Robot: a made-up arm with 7 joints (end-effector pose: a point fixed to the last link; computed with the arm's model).
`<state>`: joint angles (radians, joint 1 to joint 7).
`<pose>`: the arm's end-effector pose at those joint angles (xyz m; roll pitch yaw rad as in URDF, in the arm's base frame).
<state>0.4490 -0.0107 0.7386 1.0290 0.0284 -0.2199 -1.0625</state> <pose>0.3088 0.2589 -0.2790 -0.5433 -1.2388 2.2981</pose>
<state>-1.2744 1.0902 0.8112 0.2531 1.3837 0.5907 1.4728</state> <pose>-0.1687 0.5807 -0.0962 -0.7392 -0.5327 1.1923</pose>
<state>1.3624 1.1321 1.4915 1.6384 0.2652 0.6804 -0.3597</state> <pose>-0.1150 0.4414 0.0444 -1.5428 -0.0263 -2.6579</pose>
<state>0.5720 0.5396 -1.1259 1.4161 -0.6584 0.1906 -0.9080</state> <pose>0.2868 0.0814 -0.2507 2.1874 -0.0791 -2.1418</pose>
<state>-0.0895 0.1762 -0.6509 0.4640 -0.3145 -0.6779 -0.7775</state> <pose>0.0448 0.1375 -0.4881 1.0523 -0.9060 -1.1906</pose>
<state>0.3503 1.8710 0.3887 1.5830 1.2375 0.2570 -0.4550</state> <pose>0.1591 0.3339 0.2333 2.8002 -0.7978 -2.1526</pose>
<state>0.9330 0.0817 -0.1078 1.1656 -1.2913 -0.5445 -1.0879</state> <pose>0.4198 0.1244 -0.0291 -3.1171 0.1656 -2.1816</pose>
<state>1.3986 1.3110 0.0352 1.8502 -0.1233 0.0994 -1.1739</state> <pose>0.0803 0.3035 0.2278 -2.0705 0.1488 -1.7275</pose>
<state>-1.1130 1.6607 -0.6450 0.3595 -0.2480 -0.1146 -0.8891</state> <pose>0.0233 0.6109 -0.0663 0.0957 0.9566 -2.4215</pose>
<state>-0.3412 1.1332 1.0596 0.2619 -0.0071 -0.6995 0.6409</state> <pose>-0.0237 0.5926 -0.1606 1.2596 -0.7155 -0.7828</pose>
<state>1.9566 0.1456 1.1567 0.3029 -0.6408 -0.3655 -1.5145</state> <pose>0.4314 0.2585 0.2073 -0.9095 -0.4915 2.8582</pose>
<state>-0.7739 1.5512 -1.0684 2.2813 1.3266 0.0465 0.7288</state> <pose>-0.0517 0.2110 -0.1824 -1.4924 0.1397 -0.2055</pose>
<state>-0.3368 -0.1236 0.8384 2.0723 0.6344 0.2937 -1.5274</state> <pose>0.0858 0.2636 -0.1950 0.1409 -1.1077 2.0766</pose>
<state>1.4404 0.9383 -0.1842 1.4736 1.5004 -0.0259 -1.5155</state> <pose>0.2319 0.3192 0.2143 -1.4709 -0.2748 2.5670</pose>
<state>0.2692 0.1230 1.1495 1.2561 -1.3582 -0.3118 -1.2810</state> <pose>0.1738 0.3744 -0.2673 2.8909 -0.4165 -0.7458</pose>
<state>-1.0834 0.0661 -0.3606 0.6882 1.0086 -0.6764 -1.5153</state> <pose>-0.3288 0.0941 -0.3411 1.6653 -0.2288 0.6554</pose>
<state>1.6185 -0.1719 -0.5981 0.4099 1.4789 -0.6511 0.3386</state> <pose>0.4624 -0.0175 0.1038 -2.6948 -0.2838 2.0722</pose>
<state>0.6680 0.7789 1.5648 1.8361 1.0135 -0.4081 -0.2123</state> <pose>-0.0188 0.4245 0.0262 -2.0082 0.5940 -2.3039</pose>
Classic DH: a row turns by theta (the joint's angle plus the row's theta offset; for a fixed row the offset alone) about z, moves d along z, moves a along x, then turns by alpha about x. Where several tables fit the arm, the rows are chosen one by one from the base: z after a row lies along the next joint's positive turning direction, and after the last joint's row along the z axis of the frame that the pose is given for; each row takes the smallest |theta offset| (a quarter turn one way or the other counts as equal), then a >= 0, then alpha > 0; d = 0 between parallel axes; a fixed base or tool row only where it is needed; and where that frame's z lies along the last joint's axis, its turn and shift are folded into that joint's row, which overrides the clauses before.
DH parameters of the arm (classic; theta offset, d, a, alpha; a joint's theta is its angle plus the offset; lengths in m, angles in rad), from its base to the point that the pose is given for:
base (fixed): 0 0 0 1.5708
joint 1: 1.5708 -0.12 0 1.5708
joint 2: 1.5708 0 0 1.5708
joint 3: 1.5708 -0.256 0 1.5708
joint 4: 0 0 0 -1.5708
joint 5: 0 -0.248 0 -1.5708
joint 6: -1.5708 0 0 1.5708
joint 7: 1.5708 0 0 1.5708
tool (fixed): -1.5708 0 0 0

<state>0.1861 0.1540 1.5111 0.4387 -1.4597 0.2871 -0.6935</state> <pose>0.0911 0.2976 -0.4496 1.2589 0.0026 0.1910</pose>
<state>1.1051 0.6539 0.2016 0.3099 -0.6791 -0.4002 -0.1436</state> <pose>0.3741 0.4314 -0.1051 2.0325 -0.7520 -1.3938</pose>
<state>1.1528 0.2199 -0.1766 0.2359 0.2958 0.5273 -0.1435</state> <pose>0.4686 0.2185 -0.1457 0.0810 -0.8629 0.2306</pose>
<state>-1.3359 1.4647 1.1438 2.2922 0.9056 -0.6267 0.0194</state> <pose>0.1724 0.2296 -0.0380 2.2369 -0.8835 -3.0873</pose>
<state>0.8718 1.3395 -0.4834 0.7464 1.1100 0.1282 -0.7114</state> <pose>0.2311 0.5285 0.0005 2.6989 -1.5042 -1.2712</pose>
